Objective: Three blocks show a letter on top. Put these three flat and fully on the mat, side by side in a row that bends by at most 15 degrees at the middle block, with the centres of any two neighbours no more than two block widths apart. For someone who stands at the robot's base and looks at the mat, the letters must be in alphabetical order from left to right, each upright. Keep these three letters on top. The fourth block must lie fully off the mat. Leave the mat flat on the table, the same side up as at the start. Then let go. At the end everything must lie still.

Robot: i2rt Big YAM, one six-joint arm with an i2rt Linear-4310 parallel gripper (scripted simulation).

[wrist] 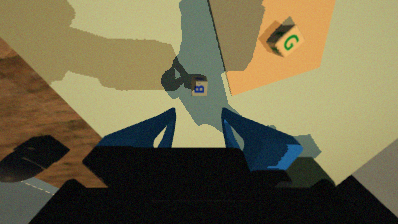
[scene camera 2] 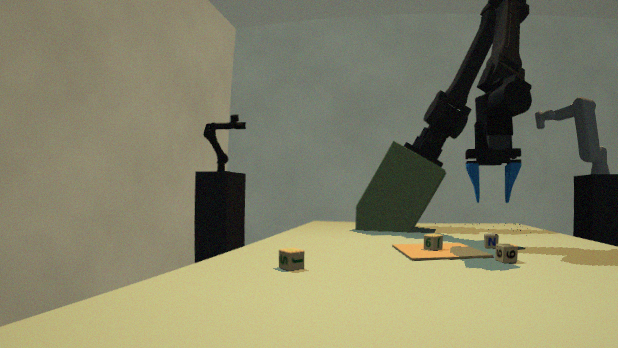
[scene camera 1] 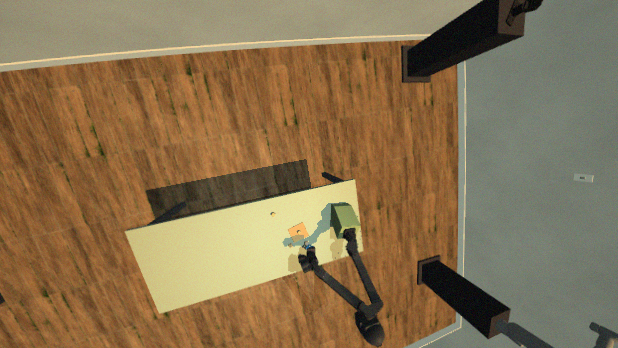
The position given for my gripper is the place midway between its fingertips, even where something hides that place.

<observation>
I see my gripper (wrist: 198,112) and a mat (scene camera 2: 414,252).
</observation>
